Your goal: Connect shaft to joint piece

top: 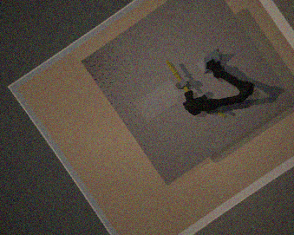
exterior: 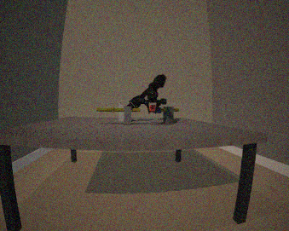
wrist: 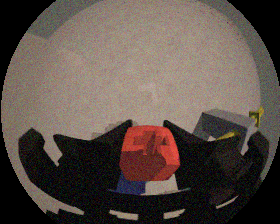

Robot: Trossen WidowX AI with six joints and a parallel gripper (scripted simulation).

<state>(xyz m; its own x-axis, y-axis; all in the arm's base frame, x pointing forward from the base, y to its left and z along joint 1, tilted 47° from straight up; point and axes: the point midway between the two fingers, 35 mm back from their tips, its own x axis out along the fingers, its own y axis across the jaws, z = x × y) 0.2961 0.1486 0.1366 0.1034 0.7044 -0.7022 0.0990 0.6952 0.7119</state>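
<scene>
Right now my gripper tip is 30 mm below the red joint piece and 20 mm past it.
</scene>
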